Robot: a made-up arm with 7 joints. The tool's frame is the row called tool.
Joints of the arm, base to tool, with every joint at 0 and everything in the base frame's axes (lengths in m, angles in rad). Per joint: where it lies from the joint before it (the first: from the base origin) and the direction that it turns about. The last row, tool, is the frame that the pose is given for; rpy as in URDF.
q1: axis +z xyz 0 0 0.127
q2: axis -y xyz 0 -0.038 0.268
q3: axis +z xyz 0 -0.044 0.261
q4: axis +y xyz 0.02 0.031 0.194
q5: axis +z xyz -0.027 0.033 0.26
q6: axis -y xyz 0 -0.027 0.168
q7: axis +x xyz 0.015 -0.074 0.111
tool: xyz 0 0 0 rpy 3.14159 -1.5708 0
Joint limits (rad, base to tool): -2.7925..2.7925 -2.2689..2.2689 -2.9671..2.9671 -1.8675..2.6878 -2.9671..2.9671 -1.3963..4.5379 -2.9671..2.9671
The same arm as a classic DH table. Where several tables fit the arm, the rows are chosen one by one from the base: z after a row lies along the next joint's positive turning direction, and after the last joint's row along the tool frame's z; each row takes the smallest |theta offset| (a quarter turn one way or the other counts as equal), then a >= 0, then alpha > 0; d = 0 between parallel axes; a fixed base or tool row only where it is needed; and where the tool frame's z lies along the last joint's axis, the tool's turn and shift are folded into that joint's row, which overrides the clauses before.
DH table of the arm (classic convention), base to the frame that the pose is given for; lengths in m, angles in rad. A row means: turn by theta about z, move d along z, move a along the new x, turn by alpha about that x. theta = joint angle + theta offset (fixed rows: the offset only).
q1: d 0.3950  theta0 0.0000  a 0.0000  alpha 1.5708
q2: d 0.0820  theta0 0.0000  a 0.0000  alpha -1.5708
q3: d 0.4550  theta0 0.0000  a 0.0200  alpha -1.5708
q4: d 0.0640  theta0 0.0000  a -0.0270  alpha 1.5708
q5: d 0.4280  theta0 0.0000  a 0.0000  alpha 1.5708
q6: d 0.1010  theta0 1.5708  a 0.1110  alpha 1.5708
q7: d 0.0150  theta0 0.0000  a 0.0000  alpha 0.0000
Joint limits (rad, base to tool): -2.7925..2.7925 -2.2689..2.2689 -2.9671..2.9671 -1.8675..2.6878 -2.9671..2.9671 -1.3963..4.5379 -2.9671..2.9671

